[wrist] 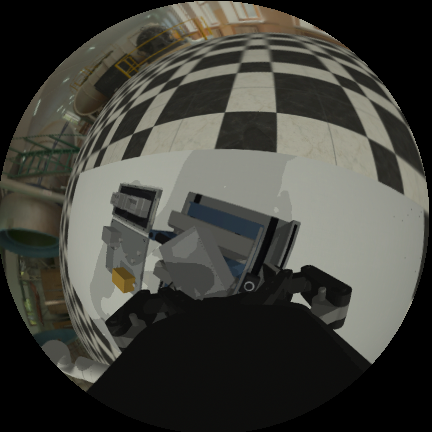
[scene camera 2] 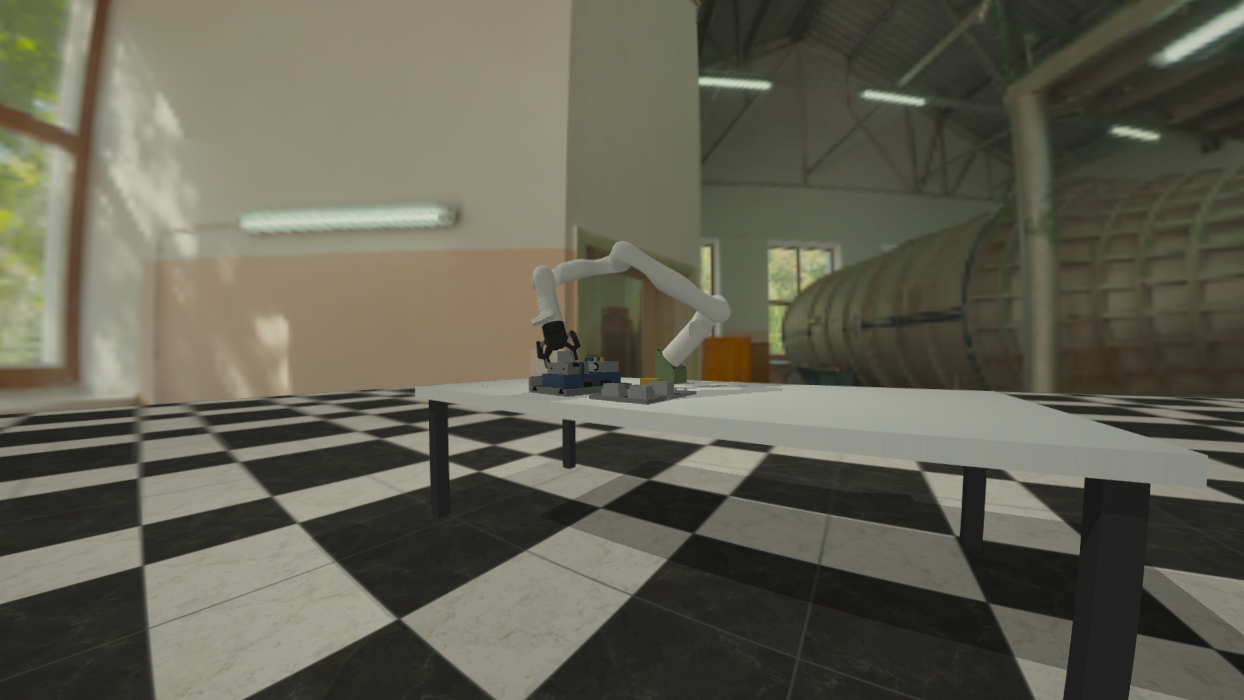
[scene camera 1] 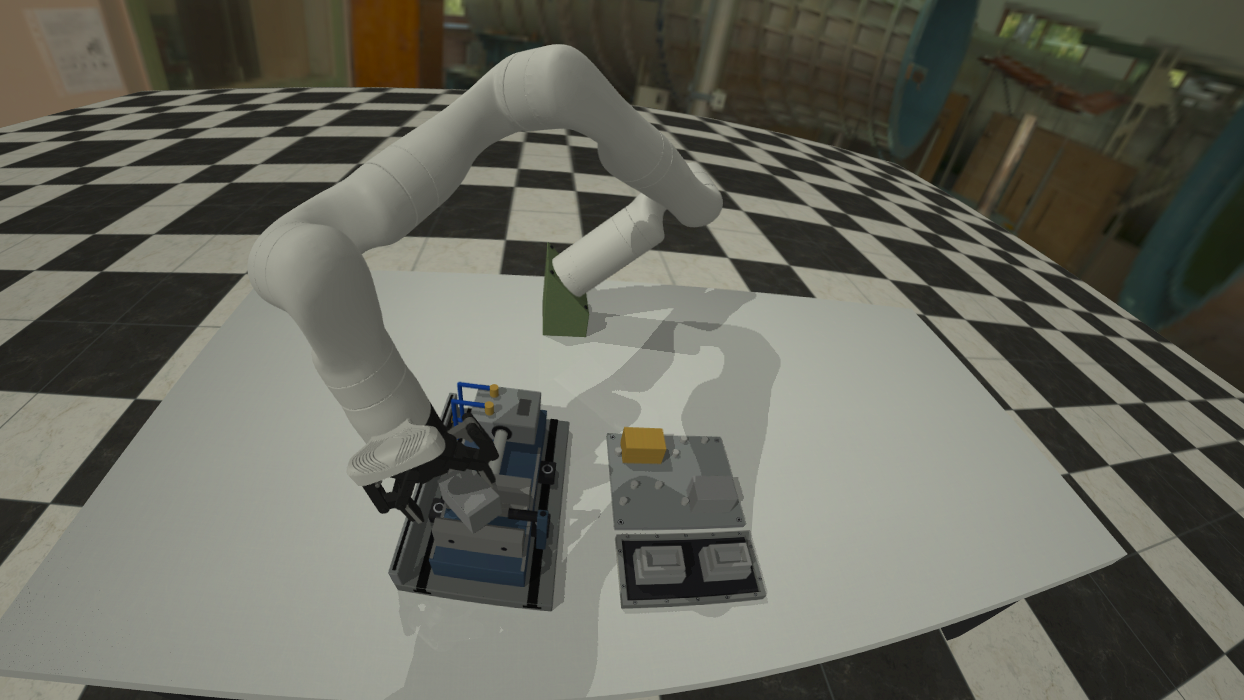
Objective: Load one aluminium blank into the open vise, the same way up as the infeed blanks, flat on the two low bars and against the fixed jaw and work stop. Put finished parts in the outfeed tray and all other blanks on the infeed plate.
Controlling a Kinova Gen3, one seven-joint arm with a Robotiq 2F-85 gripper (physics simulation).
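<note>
My gripper is open, low over the vise, its fingers on either side of a grey aluminium blank. That blank sits turned askew and looks tilted on top of the vise, near the grey jaw at the front; what it rests on is hidden. The low bars do not show. Another grey blank stands on the infeed plate. Two stepped finished parts lie in the outfeed tray.
A yellow block stands on the infeed plate's back left corner in scene camera 1. A black arm with a blue bracket is at the vise's right side. Blue pipes rise at its back. The green robot mount stands behind.
</note>
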